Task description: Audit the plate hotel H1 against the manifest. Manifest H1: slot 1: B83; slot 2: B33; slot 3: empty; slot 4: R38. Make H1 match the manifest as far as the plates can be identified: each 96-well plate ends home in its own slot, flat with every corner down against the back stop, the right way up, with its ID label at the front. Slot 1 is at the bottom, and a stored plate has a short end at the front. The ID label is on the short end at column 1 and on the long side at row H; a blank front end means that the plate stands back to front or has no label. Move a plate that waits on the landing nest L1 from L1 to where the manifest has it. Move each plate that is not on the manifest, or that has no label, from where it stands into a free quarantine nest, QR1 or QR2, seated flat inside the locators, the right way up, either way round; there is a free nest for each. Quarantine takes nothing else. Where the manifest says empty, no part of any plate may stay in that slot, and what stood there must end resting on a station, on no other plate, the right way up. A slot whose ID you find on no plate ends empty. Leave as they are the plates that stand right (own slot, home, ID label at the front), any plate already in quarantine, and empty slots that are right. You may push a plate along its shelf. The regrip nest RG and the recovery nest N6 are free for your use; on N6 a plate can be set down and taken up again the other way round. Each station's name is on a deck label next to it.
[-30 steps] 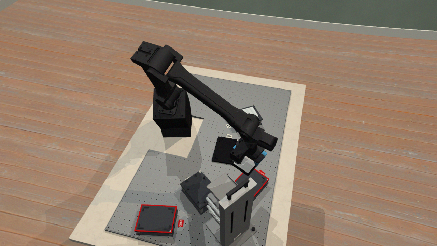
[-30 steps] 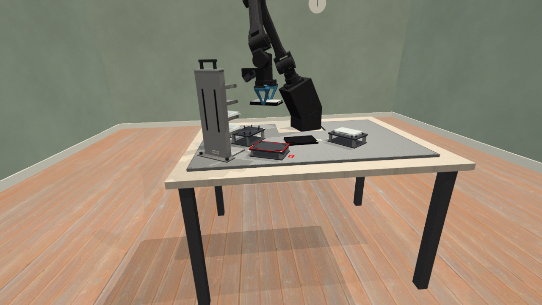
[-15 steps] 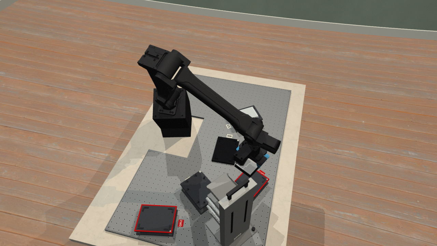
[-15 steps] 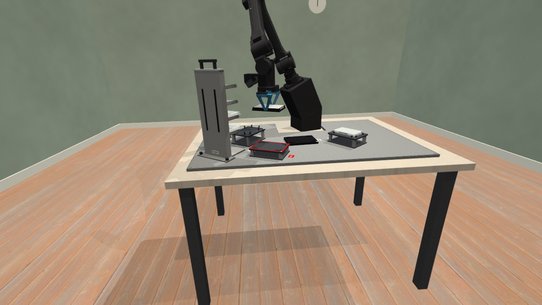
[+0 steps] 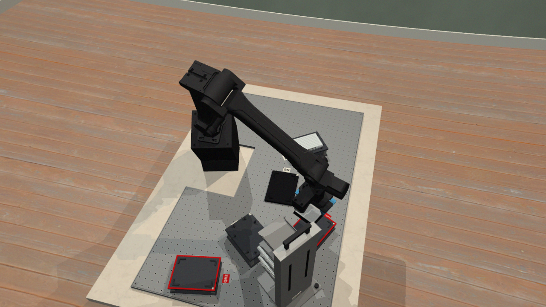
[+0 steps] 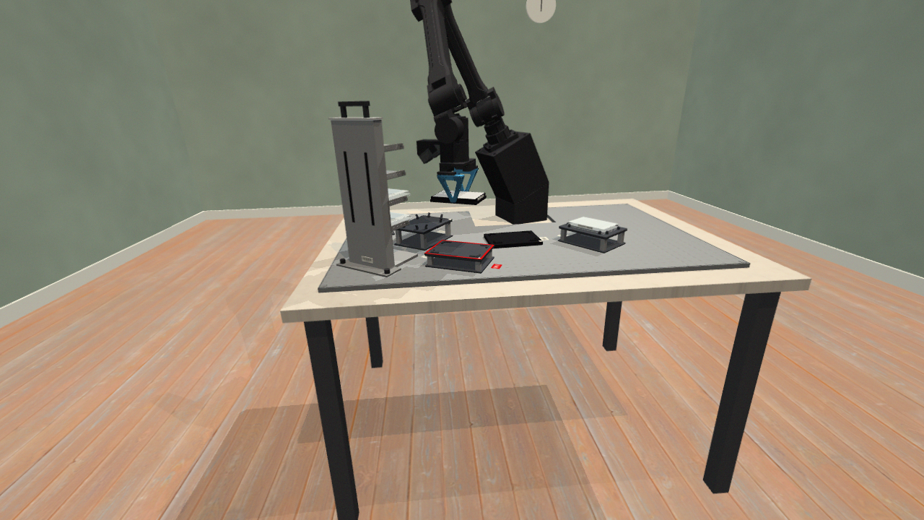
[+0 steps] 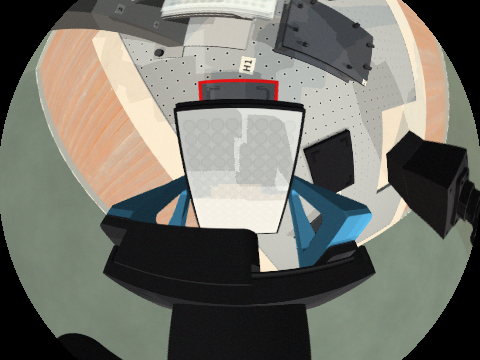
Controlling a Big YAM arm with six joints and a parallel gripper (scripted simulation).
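Now: the red-edged quarantine nest QR1 150 mm below my hand. Also, from my hand: plate hotel H1: 40 mm behind, 250 mm to the right; then H1 deck label: 70 mm behind, 90 mm to the right, 190 mm below; then regrip nest RG: 230 mm behind, 80 mm to the right, 130 mm below.
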